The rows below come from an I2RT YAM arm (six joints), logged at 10 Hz.
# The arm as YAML. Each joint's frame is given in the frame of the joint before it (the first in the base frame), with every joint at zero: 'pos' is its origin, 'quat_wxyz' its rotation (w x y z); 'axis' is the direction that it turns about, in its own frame. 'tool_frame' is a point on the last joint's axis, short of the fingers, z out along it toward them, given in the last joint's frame.
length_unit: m
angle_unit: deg
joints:
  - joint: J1
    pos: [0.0, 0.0, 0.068]
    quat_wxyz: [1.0, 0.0, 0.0, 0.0]
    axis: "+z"
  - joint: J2
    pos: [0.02, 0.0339, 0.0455]
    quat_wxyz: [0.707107, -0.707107, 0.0, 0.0]
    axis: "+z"
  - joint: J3
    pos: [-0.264, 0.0, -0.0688]
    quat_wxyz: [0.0, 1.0, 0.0, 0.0]
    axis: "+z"
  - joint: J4
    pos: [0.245, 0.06, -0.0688]
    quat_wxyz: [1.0, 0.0, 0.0, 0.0]
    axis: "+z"
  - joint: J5
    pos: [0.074, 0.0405, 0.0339]
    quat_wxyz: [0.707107, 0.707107, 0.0, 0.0]
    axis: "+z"
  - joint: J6
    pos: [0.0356, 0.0, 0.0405]
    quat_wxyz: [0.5, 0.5, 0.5, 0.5]
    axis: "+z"
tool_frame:
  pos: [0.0, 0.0, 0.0]
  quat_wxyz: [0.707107, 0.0, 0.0, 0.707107]
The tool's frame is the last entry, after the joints.
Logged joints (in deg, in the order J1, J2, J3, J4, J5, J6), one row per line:
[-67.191, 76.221, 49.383, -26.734, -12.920, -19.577]
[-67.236, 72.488, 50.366, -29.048, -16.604, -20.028]
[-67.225, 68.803, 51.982, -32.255, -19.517, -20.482]
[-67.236, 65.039, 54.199, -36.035, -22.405, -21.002]
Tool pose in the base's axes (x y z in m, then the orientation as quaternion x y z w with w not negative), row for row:
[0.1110, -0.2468, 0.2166, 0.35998, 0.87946, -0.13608, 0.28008]
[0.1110, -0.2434, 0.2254, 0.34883, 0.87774, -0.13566, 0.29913]
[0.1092, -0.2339, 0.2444, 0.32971, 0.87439, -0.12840, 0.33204]
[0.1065, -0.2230, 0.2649, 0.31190, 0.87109, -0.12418, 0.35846]
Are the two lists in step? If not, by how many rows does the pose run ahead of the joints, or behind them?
The pose runs 1 row behind the joints: the pose in row i belongs to the joints in row i - 1.
